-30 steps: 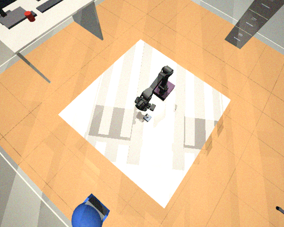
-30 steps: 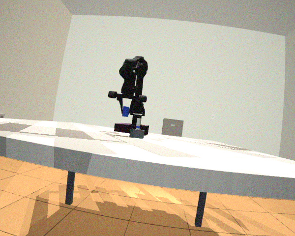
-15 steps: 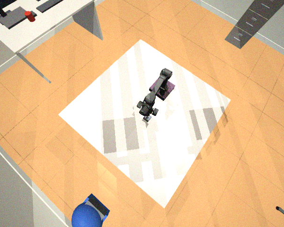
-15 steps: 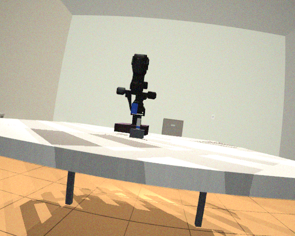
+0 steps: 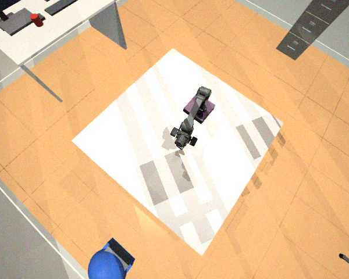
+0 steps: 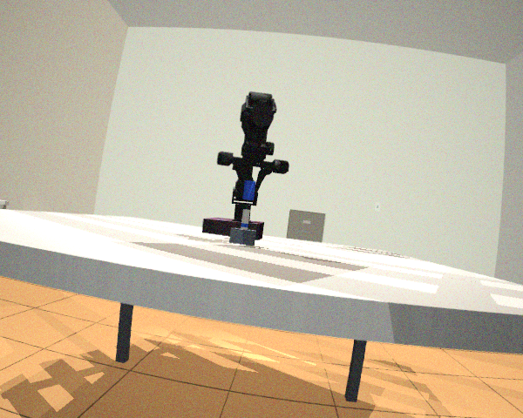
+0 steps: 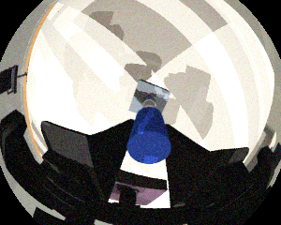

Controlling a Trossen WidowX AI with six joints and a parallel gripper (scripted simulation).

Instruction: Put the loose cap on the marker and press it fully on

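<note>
Now: gripper tip 110 mm above the grey holder block. The rest, counted from my gripper tip: blue cap: 10 mm above.
</note>
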